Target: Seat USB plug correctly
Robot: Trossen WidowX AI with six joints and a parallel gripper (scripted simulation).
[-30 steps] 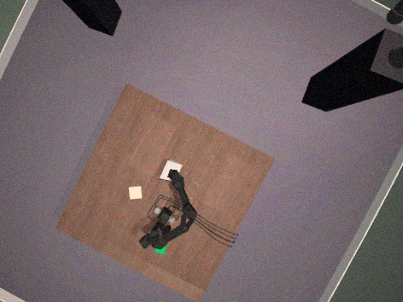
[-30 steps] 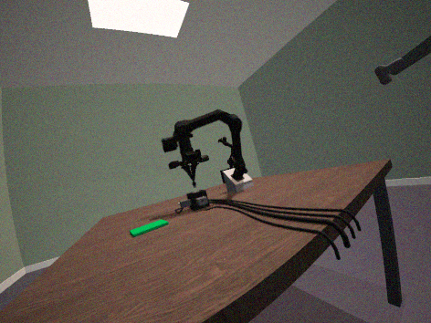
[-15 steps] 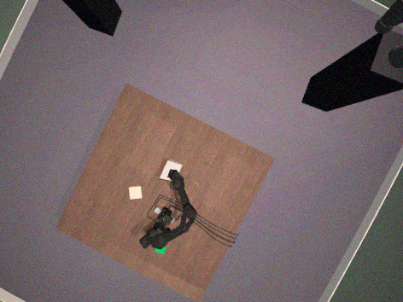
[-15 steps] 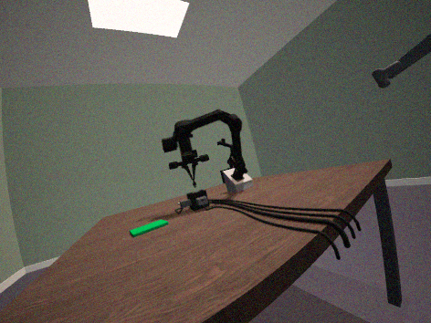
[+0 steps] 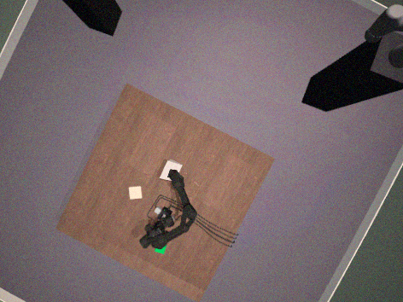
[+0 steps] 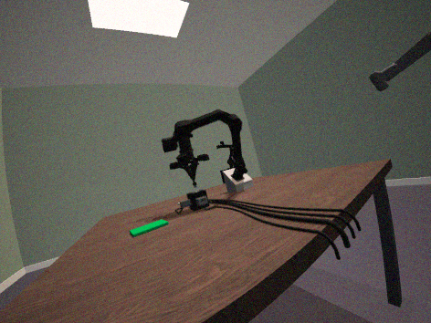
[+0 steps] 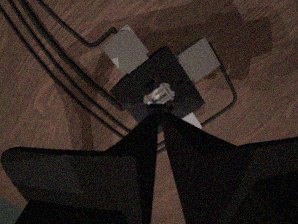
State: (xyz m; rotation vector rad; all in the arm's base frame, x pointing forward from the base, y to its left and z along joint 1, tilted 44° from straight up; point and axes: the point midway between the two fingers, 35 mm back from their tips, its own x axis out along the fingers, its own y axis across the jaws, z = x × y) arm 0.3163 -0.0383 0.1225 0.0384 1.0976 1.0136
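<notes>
Right now my gripper tip is 2 cm above the USB plug. Round my gripper tip: green flat block (25 cm ahead, 5 cm to the left, 13 cm below); USB socket (1 cm to the right, 7 cm below); pale square block (6 cm behind, 29 cm to the right, 13 cm below).
</notes>
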